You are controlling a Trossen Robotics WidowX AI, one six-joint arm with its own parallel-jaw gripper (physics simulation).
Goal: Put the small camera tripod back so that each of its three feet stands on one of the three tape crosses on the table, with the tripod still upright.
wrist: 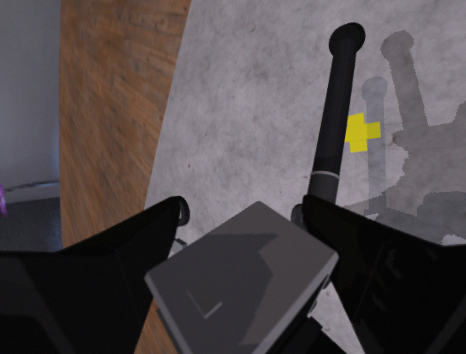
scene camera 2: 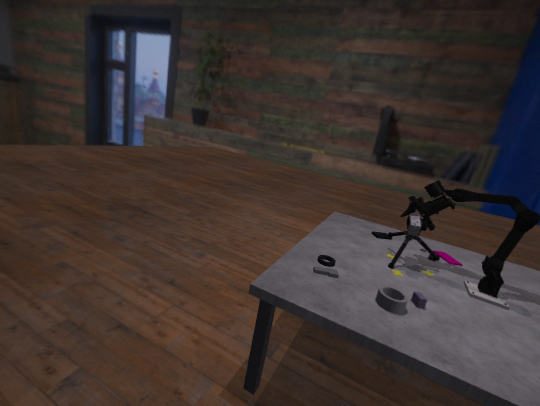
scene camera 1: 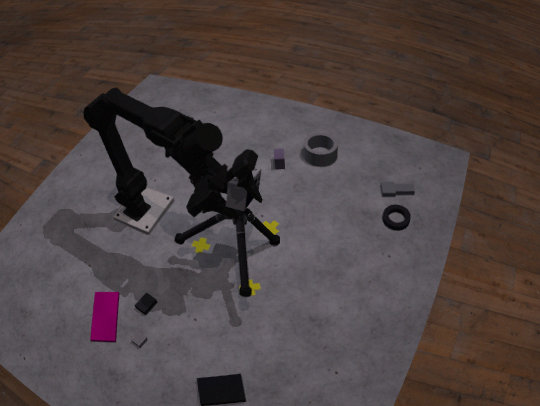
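Seen in the pictures: gripper, between the fingertips: (wrist: 241, 203) (scene camera 2: 404, 221) (scene camera 1: 249, 209); arm's base, origin of its link: (scene camera 2: 487, 292) (scene camera 1: 137, 209).
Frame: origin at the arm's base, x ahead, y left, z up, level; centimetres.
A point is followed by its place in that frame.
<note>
The black tripod (scene camera 1: 242, 250) @(x 41.0, y -3.2, z 12.9 cm) (scene camera 2: 401, 251) @(x 36.7, y 9.1, z 7.4 cm) (wrist: 336, 110) @(x 41.1, y -4.1, z 12.5 cm) has a grey block head and three spread legs. My gripper (scene camera 1: 239, 197) (scene camera 2: 417, 220) (wrist: 241, 203) @(x 39.9, y 2.1, z 20.1 cm) is shut on its head, with a finger on each side. The tripod hangs roughly upright, its feet a little above the table, shadows set apart from them. In scene camera 1, the left foot is left of the left yellow cross (scene camera 1: 201, 244) @(x 23.2, y 1.2, z -1.3 cm), the right foot is just below the right cross (scene camera 1: 271, 227) @(x 35.5, y 15.2, z -1.2 cm), and the front foot overlaps the left side of the front cross (scene camera 1: 253, 287) @(x 46.2, y -8.2, z 8.3 cm). One cross (wrist: 357, 131) @(x 41.5, y -3.5, z -1.3 cm) shows beside a leg in the wrist view.
A grey ring (scene camera 1: 320, 151) @(x 34.7, y 42.3, z 3.5 cm) (scene camera 2: 391, 300) @(x 32.5, y 50.9, z 3.2 cm) and purple block (scene camera 1: 279, 159) @(x 25.6, y 34.8, z 2.4 cm) (scene camera 2: 419, 300) @(x 24.2, y 39.0, z 1.8 cm) stand behind the tripod. A black ring (scene camera 1: 385, 217) @(x 60.6, y 32.1, z 0.2 cm) and grey bar (scene camera 1: 404, 189) @(x 61.3, y 44.8, z 0.2 cm) lie right. A magenta plate (scene camera 1: 105, 316) @(x 16.5, y -32.3, z -0.5 cm), small dark block (scene camera 1: 146, 303) @(x 23.6, y -22.4, z 0.2 cm), small grey piece (scene camera 1: 139, 340) @(x 28.8, y -31.9, z -0.1 cm) and black slab (scene camera 1: 221, 389) @(x 52.7, y -31.0, z 0.2 cm) lie nearer.
</note>
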